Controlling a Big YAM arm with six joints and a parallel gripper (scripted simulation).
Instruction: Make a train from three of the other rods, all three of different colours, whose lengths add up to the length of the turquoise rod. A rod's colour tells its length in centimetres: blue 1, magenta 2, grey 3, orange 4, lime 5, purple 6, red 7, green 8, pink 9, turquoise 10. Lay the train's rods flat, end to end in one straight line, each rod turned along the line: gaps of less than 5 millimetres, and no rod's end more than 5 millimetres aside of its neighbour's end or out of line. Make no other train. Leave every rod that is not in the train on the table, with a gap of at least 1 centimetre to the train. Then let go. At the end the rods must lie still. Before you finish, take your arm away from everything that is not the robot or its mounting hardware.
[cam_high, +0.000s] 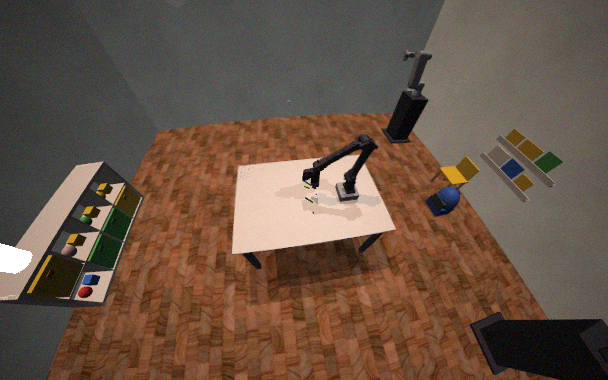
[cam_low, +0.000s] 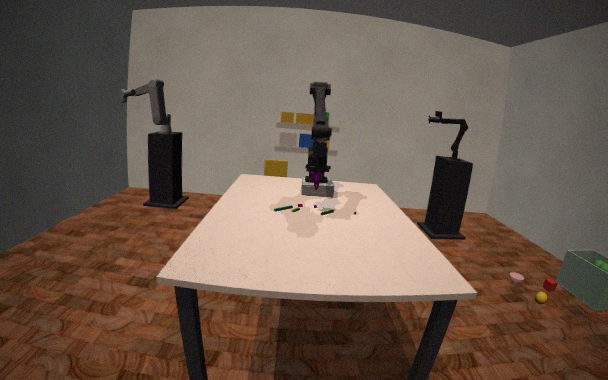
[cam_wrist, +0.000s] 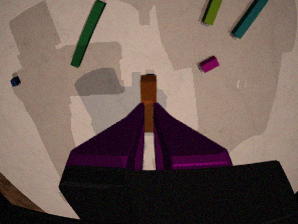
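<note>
Now: the magenta rod 110 mm below my hand, 70 mm to the right of it and 20 mm behind it. From my hand the other things lie so: orange rod: 10 mm below; lime rod: 110 mm below, 90 mm to the right, 50 mm ahead; green rod: 110 mm below, 60 mm to the left, 50 mm ahead.
</note>
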